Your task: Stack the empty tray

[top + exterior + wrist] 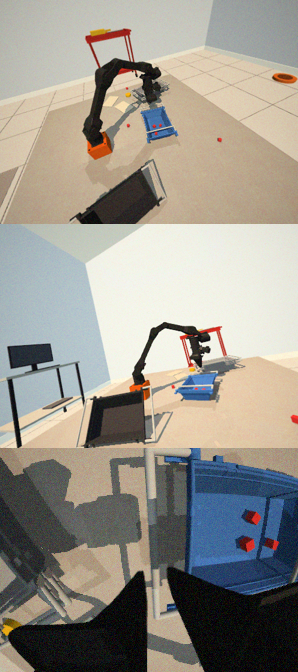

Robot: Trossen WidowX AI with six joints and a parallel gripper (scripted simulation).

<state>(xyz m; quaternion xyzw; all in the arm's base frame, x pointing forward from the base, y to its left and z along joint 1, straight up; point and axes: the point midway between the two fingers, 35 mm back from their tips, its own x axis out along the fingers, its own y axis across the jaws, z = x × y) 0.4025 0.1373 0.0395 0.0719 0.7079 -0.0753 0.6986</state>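
My gripper tip is 49 cm to the left of the dark tray, 35 cm past it and 2 cm above it.
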